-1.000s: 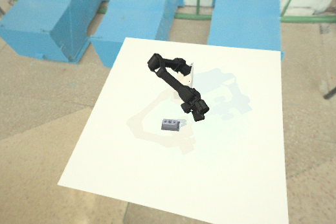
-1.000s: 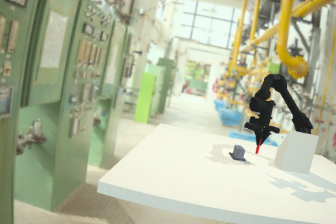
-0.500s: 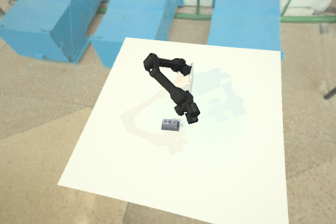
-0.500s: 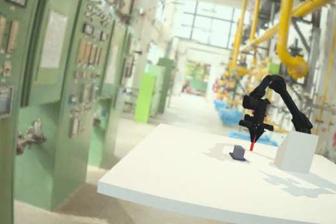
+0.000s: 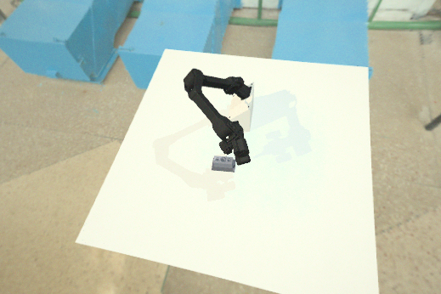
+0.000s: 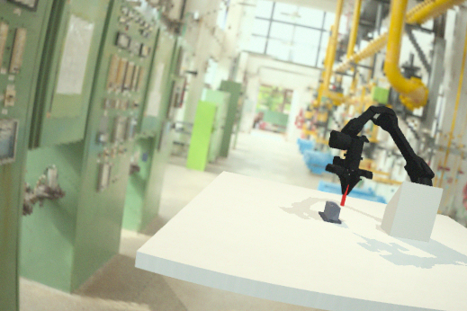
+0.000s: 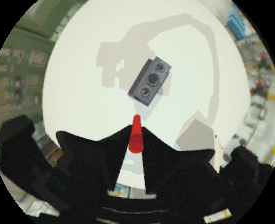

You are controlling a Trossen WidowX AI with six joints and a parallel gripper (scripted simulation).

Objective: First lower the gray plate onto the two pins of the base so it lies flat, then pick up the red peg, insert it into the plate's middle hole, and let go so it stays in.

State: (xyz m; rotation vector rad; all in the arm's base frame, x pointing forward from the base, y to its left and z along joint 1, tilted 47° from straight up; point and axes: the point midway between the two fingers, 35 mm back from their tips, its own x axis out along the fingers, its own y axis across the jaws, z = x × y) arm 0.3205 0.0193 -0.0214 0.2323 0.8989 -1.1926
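Right now my gripper tip is 80 mm to the left of the gray plate, 70 mm above it and 20 mm short of it. Also, from my gripper tip: dark base 110 mm below, 80 mm to the right, 20 mm ahead; then red peg right at my gripper tip.
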